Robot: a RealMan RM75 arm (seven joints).
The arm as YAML. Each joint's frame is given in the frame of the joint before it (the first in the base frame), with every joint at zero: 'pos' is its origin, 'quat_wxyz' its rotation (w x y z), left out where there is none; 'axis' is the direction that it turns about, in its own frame. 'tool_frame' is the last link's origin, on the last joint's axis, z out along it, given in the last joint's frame.
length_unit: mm
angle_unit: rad
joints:
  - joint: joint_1
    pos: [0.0, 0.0, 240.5]
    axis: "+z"
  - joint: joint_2
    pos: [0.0, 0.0, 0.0]
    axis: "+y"
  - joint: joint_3
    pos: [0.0, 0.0, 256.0]
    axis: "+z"
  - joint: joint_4
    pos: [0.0, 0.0, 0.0]
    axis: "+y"
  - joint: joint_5
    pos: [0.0, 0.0, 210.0]
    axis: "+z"
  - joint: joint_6
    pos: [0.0, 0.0, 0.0]
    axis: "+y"
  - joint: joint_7
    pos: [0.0, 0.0, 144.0]
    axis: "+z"
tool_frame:
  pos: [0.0, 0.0, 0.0]
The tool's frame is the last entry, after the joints.
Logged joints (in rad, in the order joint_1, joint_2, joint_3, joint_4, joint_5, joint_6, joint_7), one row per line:
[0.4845 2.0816 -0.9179 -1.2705 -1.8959 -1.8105 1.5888]
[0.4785 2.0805 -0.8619 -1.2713 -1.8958 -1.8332 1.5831]
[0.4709 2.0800 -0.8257 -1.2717 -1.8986 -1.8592 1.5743]
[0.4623 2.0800 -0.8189 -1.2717 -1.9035 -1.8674 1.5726]
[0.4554 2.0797 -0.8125 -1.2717 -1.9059 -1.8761 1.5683]
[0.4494 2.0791 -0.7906 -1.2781 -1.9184 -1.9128 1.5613]
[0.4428 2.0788 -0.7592 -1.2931 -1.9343 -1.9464 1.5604]
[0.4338 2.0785 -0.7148 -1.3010 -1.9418 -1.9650 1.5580]
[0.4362 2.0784 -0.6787 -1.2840 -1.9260 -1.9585 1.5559]
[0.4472 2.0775 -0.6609 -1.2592 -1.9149 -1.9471 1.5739]
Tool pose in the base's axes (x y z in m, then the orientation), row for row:
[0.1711 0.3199 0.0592 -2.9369 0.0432 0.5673]
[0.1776 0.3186 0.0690 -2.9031 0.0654 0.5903]
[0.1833 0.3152 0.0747 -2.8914 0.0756 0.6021]
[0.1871 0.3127 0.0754 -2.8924 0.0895 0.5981]
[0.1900 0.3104 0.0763 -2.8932 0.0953 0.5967]
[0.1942 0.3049 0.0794 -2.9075 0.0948 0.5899]
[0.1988 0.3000 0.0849 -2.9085 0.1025 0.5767]
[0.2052 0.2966 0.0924 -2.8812 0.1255 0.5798]
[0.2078 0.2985 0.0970 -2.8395 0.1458 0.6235]
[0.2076 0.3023 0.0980 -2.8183 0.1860 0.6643]
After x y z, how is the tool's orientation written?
As a rotation vector, in radians.
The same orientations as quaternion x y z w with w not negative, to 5 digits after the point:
[-0.97898 0.01440 0.18910 0.07498]
[-0.97582 0.02198 0.19842 0.08906]
[-0.97439 0.02548 0.20291 0.09346]
[-0.97457 0.03016 0.20153 0.09319]
[-0.97465 0.03210 0.20101 0.09285]
[-0.97586 0.03182 0.19799 0.08656]
[-0.97658 0.03442 0.19364 0.08724]
[-0.97456 0.04245 0.19612 0.09981]
[-0.96902 0.04976 0.21278 0.11514]
[-0.96433 0.06364 0.22730 0.11976]

